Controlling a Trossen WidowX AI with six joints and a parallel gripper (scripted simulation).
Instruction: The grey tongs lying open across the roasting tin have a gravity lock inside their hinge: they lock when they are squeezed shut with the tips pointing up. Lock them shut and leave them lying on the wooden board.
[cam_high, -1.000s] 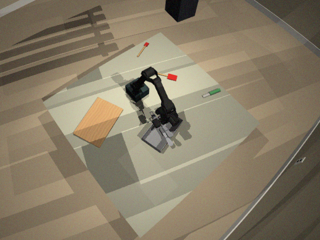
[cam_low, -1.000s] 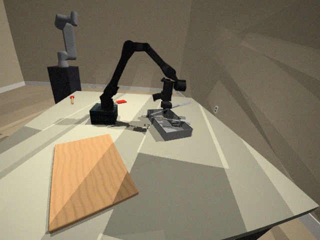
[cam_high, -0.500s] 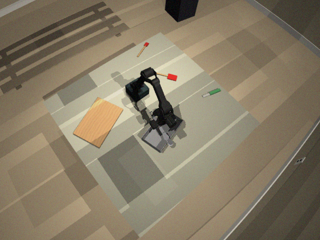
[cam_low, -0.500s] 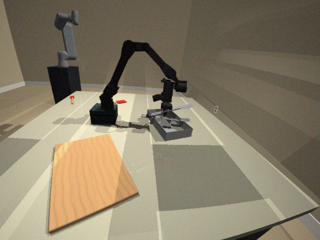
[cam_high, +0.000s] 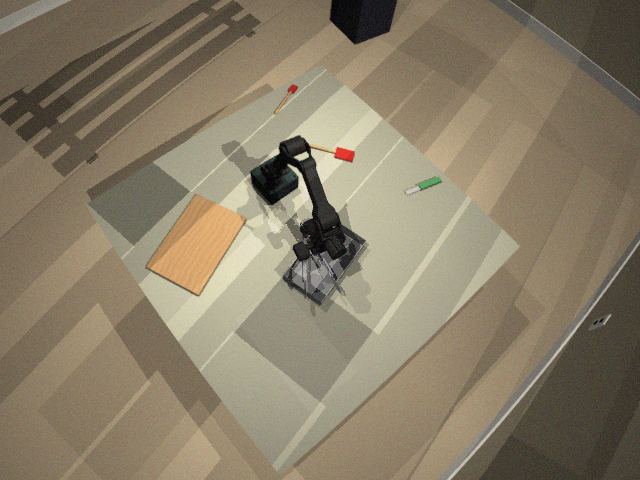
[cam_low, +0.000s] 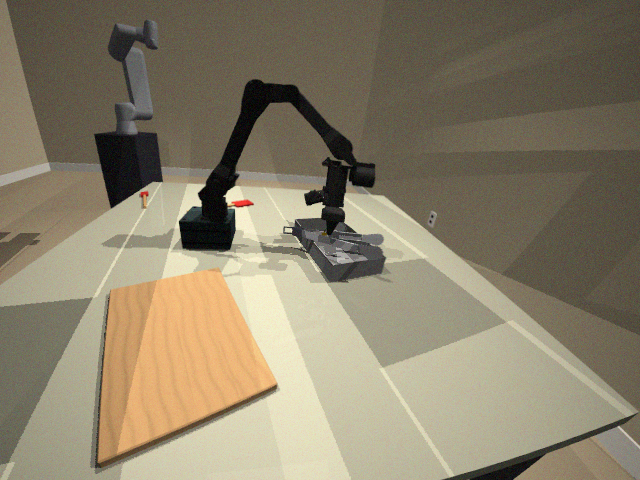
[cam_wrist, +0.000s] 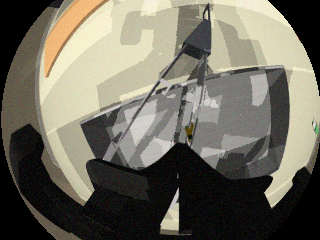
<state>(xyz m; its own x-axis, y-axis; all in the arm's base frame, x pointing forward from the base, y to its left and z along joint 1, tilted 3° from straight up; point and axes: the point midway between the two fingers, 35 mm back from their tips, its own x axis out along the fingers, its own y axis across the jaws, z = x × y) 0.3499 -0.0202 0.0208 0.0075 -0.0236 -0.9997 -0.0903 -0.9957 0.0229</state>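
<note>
Now: gripper tip 4 cm above the grey roasting tin, 3 cm to the right of it and 3 cm short of it. The rest, counted from my gripper tip: red spatula: 40 cm behind, 34 cm to the left, 6 cm below; wooden board: 35 cm to the right, 30 cm behind, 6 cm below.
</note>
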